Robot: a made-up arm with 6 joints. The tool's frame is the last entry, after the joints.
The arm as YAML. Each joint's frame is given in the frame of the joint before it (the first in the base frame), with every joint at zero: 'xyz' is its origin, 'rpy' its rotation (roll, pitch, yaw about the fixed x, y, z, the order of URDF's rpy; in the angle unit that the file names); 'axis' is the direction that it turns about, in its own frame. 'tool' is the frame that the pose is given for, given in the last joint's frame.
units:
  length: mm
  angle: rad
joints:
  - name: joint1
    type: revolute
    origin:
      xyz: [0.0, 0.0, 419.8]
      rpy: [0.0, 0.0, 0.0]
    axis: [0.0, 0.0, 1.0]
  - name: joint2
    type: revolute
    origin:
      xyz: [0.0, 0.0, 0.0]
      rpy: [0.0, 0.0, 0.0]
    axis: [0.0, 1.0, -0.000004]
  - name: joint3
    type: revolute
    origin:
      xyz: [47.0, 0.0, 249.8]
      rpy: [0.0, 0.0, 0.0]
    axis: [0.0, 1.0, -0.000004]
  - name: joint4
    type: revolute
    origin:
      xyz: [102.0, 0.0, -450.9]
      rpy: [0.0, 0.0, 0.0]
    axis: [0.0, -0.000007, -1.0]
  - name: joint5
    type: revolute
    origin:
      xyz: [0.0, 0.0, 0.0]
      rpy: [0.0, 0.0, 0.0]
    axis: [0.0, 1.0, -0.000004]
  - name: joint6
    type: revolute
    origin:
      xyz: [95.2, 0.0, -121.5]
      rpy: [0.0, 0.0, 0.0]
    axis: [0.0, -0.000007, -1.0]
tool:
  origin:
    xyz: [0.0, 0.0, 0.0]
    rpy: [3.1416, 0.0, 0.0]
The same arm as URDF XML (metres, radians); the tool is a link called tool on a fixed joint. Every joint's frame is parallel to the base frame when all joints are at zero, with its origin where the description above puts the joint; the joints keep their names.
<robot name="arm">
<link name="base"/>
<link name="link1"/>
<link name="link2"/>
<link name="link3"/>
<link name="link4"/>
<link name="link5"/>
<link name="link6"/>
<link name="tool"/>
<joint name="joint1" type="continuous"><parent link="base"/><child link="link1"/><origin xyz="0 0 0.4198" rpy="0 0 0"/><axis xyz="0 0 1"/></joint>
<joint name="joint2" type="continuous"><parent link="link1"/><child link="link2"/><origin xyz="0 0 0" rpy="0 0 0"/><axis xyz="0 1 0"/></joint>
<joint name="joint3" type="continuous"><parent link="link2"/><child link="link3"/><origin xyz="0.047 0 0.2498" rpy="0 0 0"/><axis xyz="0 1 0"/></joint>
<joint name="joint4" type="continuous"><parent link="link3"/><child link="link4"/><origin xyz="0.102 0 -0.4509" rpy="0 0 0"/><axis xyz="0 0 -1"/></joint>
<joint name="joint5" type="continuous"><parent link="link4"/><child link="link5"/><origin xyz="0 0 0" rpy="0 0 0"/><axis xyz="0 1 0"/></joint>
<joint name="joint6" type="continuous"><parent link="link5"/><child link="link6"/><origin xyz="0.0952 0 -0.1215" rpy="0 0 0"/><axis xyz="0 0 -1"/></joint>
<joint name="tool_joint" type="fixed"><parent link="link6"/><child link="tool"/><origin xyz="0 0 0" rpy="-3.1416 0 0"/></joint>
</robot>

